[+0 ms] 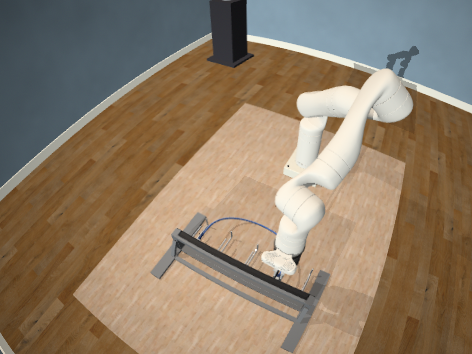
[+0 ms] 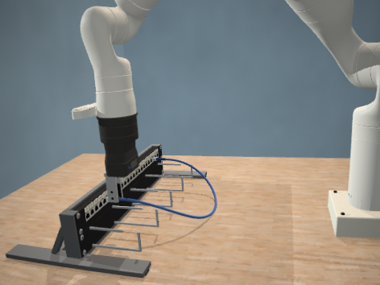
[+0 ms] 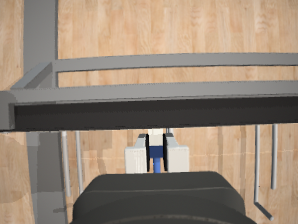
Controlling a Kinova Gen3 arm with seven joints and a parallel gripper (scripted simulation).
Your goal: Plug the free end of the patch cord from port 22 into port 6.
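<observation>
My gripper is now 10 mm short of the white plug and 10 mm above it.
</observation>
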